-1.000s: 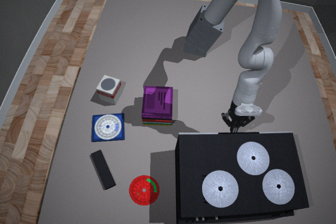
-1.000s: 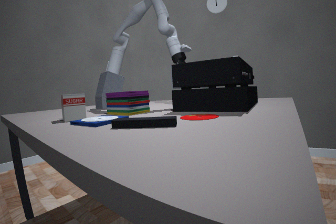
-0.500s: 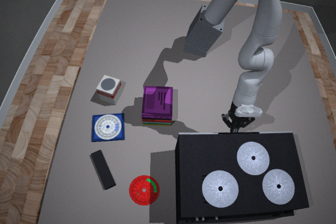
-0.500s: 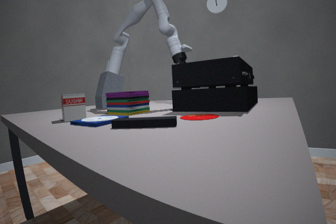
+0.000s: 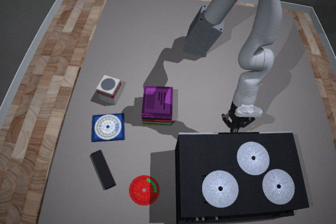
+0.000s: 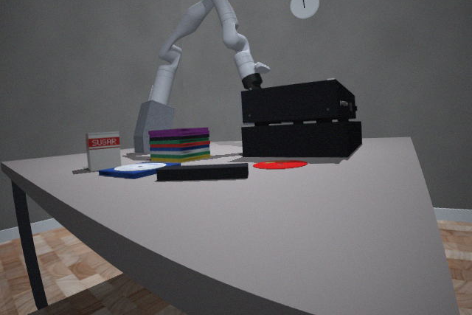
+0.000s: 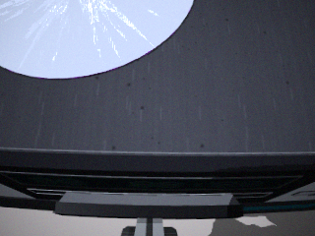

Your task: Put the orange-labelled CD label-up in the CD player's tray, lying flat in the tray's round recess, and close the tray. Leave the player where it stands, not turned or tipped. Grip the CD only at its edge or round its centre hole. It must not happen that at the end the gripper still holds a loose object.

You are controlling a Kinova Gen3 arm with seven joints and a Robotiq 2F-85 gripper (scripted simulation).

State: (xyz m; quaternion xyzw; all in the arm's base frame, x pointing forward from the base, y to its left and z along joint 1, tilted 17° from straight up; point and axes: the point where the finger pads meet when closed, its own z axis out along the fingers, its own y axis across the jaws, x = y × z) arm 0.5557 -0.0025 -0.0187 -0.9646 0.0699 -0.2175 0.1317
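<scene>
Right now my hand is 10 cm short of the orange-labelled CD, 1 cm to the left of it and 1 cm above it. Also, from my hand: black remote: 8 cm ahead, 52 cm to the right, 13 cm below; then black box: 18 cm ahead, 1 cm to the right, 10 cm below; then purple case: 18 cm behind, 28 cm to the right, 6 cm below.
</scene>
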